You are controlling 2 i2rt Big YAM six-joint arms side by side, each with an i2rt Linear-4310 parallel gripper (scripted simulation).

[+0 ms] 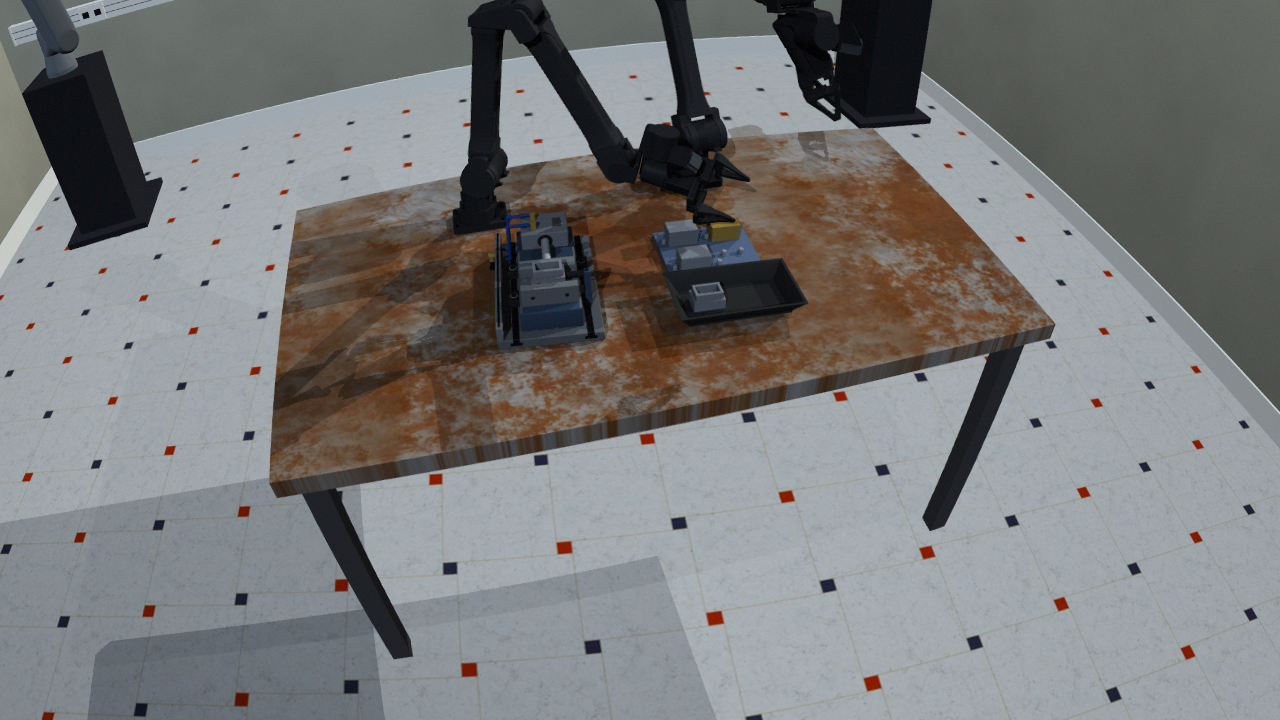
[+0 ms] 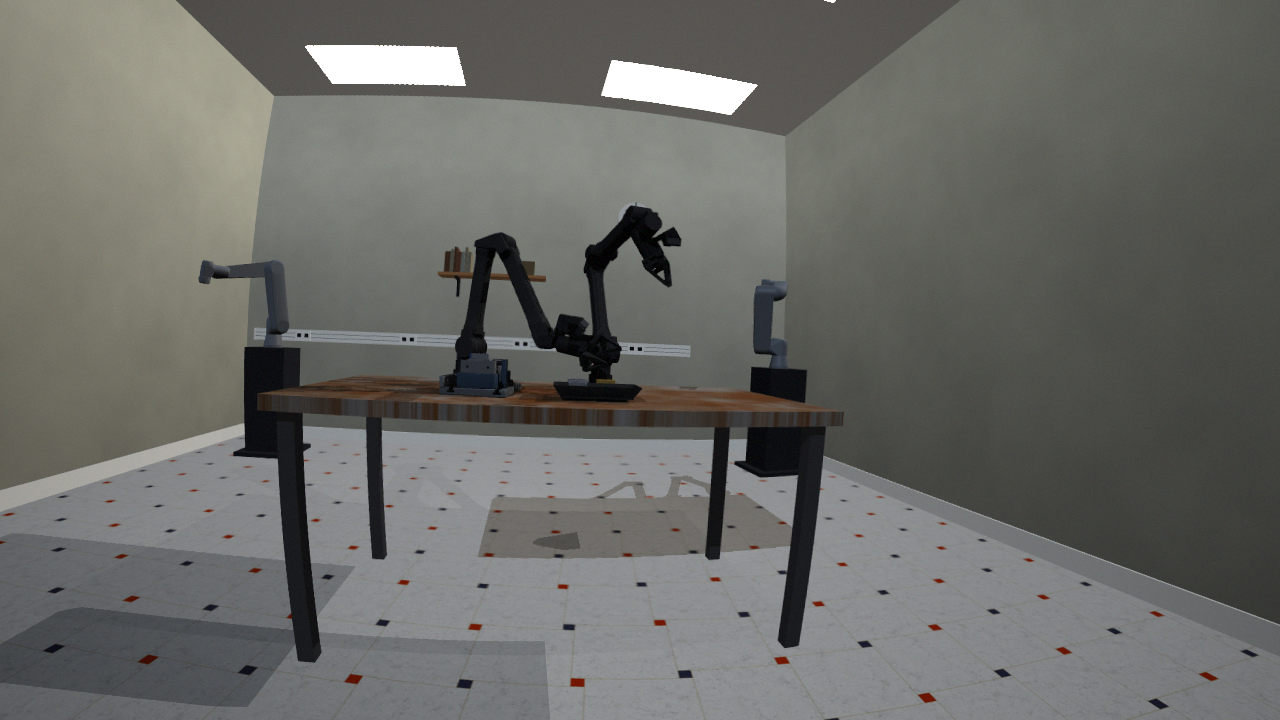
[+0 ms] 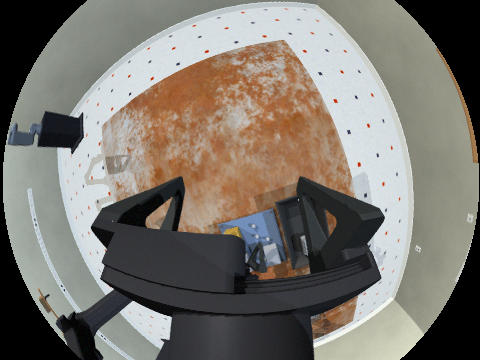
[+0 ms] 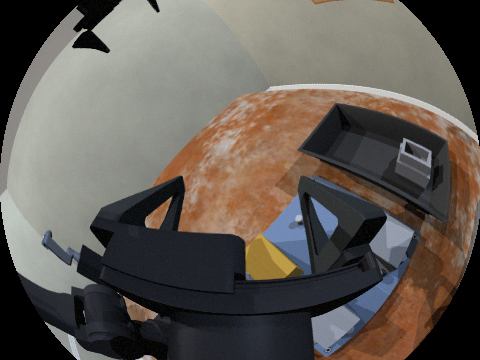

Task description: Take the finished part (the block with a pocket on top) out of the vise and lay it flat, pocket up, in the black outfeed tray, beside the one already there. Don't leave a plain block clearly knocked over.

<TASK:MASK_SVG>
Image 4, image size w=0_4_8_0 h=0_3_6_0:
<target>my right gripper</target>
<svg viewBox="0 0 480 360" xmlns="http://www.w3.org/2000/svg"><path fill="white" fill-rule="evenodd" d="M89 227L97 240L107 248L100 261L104 267L99 279L141 307L171 317L167 360L315 360L311 317L324 315L349 303L383 280L375 253L369 245L387 221L383 209L348 193L329 188L307 176L300 176L297 192L307 235L312 275L245 280L245 241L241 237L229 233L177 231L185 195L183 176L173 177L156 187L105 205ZM311 197L337 217L337 227L331 239L328 239L316 215ZM172 197L160 228L145 228L145 217Z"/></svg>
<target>yellow block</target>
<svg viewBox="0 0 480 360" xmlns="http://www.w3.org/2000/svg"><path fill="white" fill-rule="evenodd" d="M245 248L245 269L253 277L253 280L281 279L281 277L300 276L304 272L299 265L293 264L293 261L288 256L285 256L271 241L265 239L261 233Z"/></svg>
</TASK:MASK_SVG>
